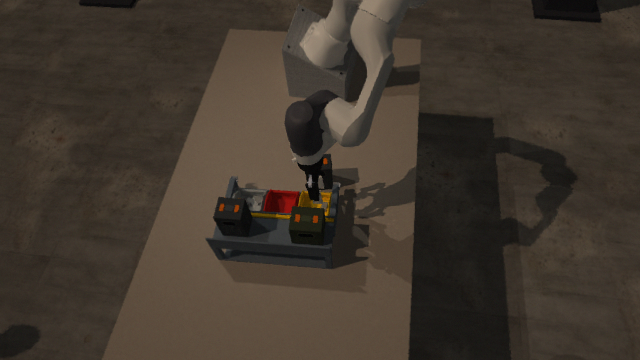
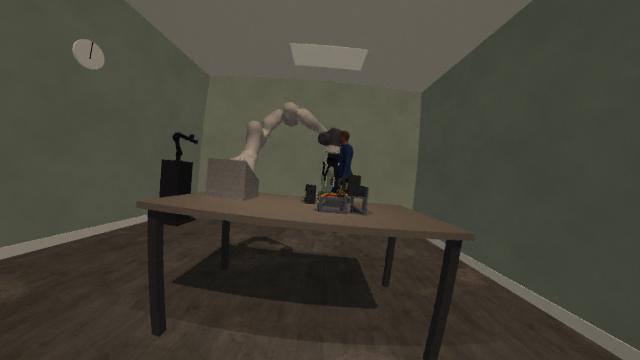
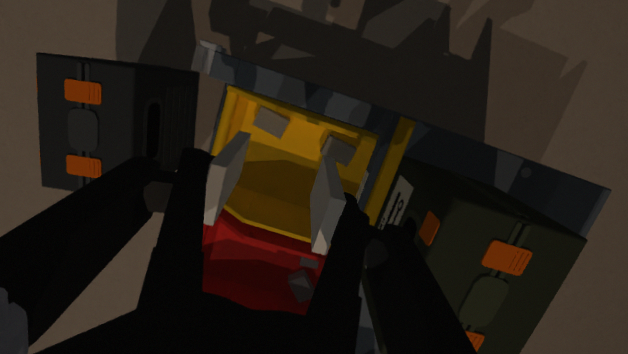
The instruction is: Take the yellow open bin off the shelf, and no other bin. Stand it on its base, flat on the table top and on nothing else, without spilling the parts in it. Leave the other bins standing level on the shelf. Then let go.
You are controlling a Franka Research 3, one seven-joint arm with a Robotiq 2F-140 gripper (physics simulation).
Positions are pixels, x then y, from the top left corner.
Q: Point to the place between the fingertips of my gripper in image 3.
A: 281, 165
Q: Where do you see a yellow open bin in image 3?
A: At 273, 192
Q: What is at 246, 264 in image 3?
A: A red bin.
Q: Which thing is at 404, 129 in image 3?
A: A yellow rail.
